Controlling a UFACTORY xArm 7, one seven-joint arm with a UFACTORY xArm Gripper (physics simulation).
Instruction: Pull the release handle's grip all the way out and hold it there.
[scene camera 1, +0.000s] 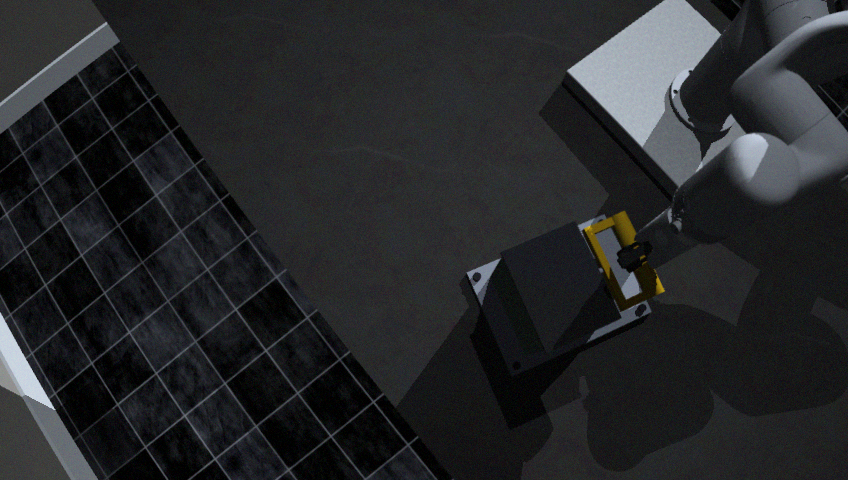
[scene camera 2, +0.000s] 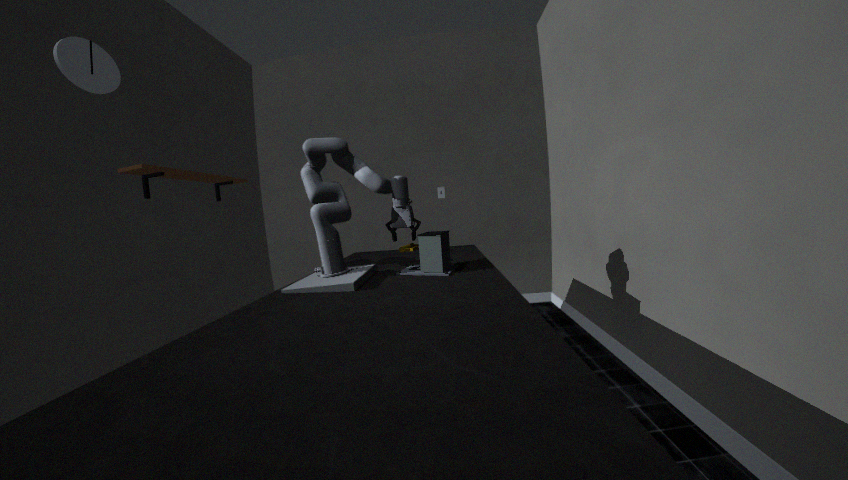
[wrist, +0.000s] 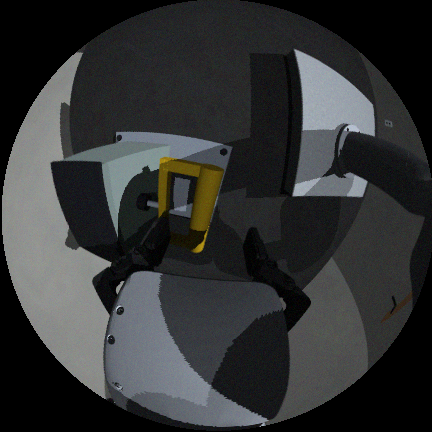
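Note:
The release handle is a yellow rectangular frame with a thick round grip (scene camera 1: 623, 228) (scene camera 2: 408, 248) (wrist: 207, 195) along its outer side. A thin pale rod (wrist: 154, 204) joins the frame to the side of the pale green housing (scene camera 1: 556, 279) (scene camera 2: 433, 252) (wrist: 135, 157), which has a dark top. My gripper (scene camera 1: 634, 255) (scene camera 2: 404, 238) (wrist: 207, 232) is open and empty, pointing down. In scene camera 2 its fingertips are a little above the handle. In the wrist view one finger overlaps the housing side of the frame and the other is beyond the grip's outer side. Contact cannot be told.
The housing stands on a grey bolted plate (scene camera 1: 612, 328) (wrist: 195, 145) on the dark table (scene camera 1: 357, 196) (scene camera 2: 380, 368). The arm's pale base slab (scene camera 1: 630, 77) (scene camera 2: 324, 282) (wrist: 325, 100) stands near the grip side. A wooden shelf (scene camera 2: 190, 174) is on the left wall.

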